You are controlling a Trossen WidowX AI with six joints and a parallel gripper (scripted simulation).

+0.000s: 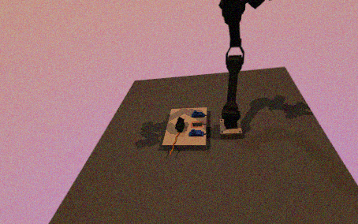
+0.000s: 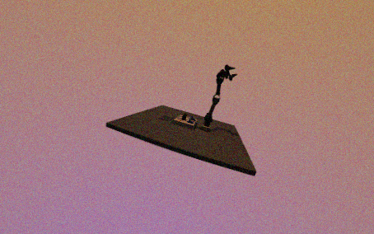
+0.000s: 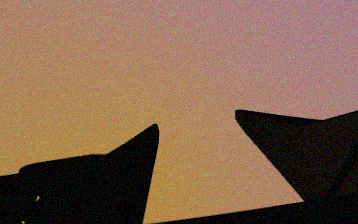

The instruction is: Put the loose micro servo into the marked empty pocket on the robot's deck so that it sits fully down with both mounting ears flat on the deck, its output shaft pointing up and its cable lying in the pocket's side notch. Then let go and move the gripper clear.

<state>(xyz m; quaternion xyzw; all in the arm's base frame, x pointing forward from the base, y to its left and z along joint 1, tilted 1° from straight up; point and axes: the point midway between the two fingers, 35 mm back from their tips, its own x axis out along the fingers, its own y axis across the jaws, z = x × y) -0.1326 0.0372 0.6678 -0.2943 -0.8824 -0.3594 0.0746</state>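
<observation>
The tan deck is 450 mm ahead of my gripper tip, 70 mm to the right of it and 710 mm below it.
</observation>
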